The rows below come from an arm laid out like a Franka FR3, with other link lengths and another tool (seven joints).
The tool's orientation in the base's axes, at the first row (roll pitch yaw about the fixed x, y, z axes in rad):
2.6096, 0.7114, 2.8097
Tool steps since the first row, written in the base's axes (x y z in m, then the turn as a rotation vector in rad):
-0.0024, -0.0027, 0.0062, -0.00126, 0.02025, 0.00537
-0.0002, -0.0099, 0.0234, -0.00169, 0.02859, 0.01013
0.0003, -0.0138, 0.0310, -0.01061, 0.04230, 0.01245
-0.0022, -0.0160, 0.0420, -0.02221, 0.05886, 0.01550
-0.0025, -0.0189, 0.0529, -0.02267, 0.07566, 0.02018
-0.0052, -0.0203, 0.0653, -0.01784, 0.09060, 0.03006
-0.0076, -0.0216, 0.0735, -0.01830, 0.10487, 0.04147
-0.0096, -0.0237, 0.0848, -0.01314, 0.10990, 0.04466
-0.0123, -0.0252, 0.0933, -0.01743, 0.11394, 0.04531
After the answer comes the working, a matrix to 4 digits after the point.
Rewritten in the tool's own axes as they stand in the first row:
-0.0030, 0.0000, -0.0065, 0.00239, 0.02079, 0.00161
-0.0176, -0.0001, -0.0183, 0.00165, 0.03033, 0.00068
-0.0239, -0.0008, -0.0241, 0.00991, 0.04416, -0.00299
-0.0298, 0.0014, -0.0337, 0.02031, 0.06098, -0.00817
-0.0374, 0.0030, -0.0419, 0.02173, 0.07830, -0.00657
-0.0439, 0.0065, -0.0523, 0.01551, 0.09572, -0.00522
-0.0479, 0.0086, -0.0597, 0.01191, 0.11329, -0.00876
-0.0543, 0.0110, -0.0691, 0.00737, 0.11899, -0.00576
-0.0583, 0.0130, -0.0769, 0.01102, 0.12310, -0.00798

The tool's axes in the first row as the columns of a matrix, in the base's axes (rounded; the answer above uses it unrounded):
-0.7161, -0.0323, 0.6972
0.2468, 0.9227, 0.2962
-0.6529, 0.3842, -0.6528

